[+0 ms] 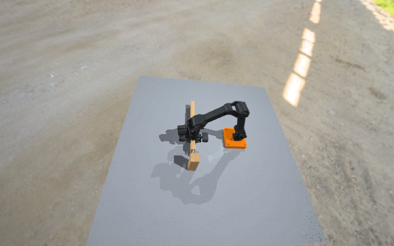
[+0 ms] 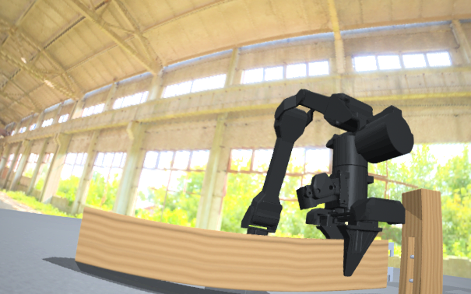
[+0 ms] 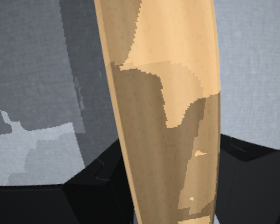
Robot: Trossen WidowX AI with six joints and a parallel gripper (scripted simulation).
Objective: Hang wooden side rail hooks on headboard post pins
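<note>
Now: the headboard post 2 cm ahead of my gripper tip, 16 cm to the left of it and 5 cm above it.
</note>
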